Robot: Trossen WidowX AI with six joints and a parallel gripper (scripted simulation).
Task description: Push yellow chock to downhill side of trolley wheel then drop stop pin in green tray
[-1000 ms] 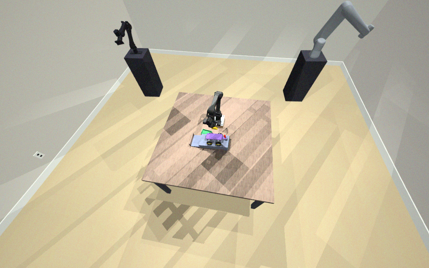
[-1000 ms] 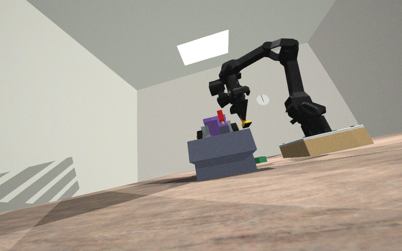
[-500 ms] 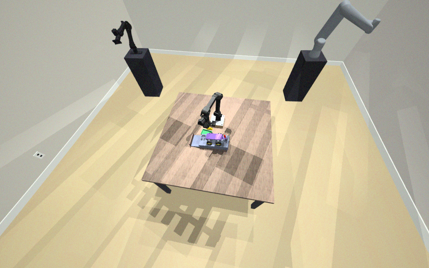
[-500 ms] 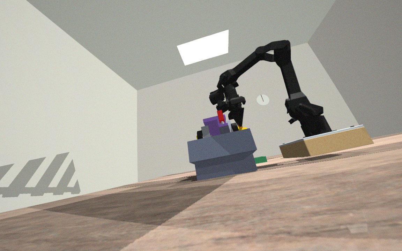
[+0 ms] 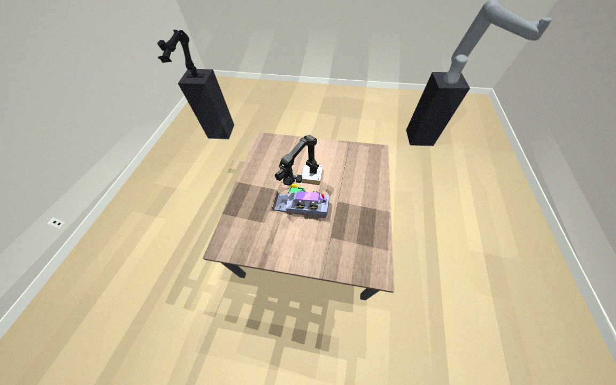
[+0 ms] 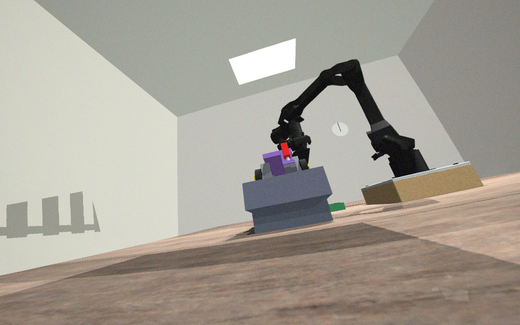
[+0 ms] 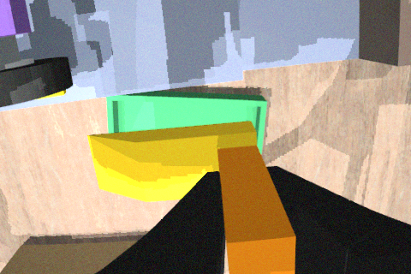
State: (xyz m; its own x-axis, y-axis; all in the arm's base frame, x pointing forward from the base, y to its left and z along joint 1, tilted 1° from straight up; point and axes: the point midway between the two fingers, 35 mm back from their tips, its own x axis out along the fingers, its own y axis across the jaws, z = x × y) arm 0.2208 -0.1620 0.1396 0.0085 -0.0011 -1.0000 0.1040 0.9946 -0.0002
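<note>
Now: the red-headed stop pin 9 cm ahead of my gripper tip, 26 cm to the left of it and 2 cm below it. Also, from my gripper tip: blue-grey ramp: 10 cm ahead, 14 cm to the left, 11 cm below; yellow chock: 2 cm to the left, 1 cm below; purple-topped trolley: 10 cm ahead, 14 cm to the left, 4 cm below.
</note>
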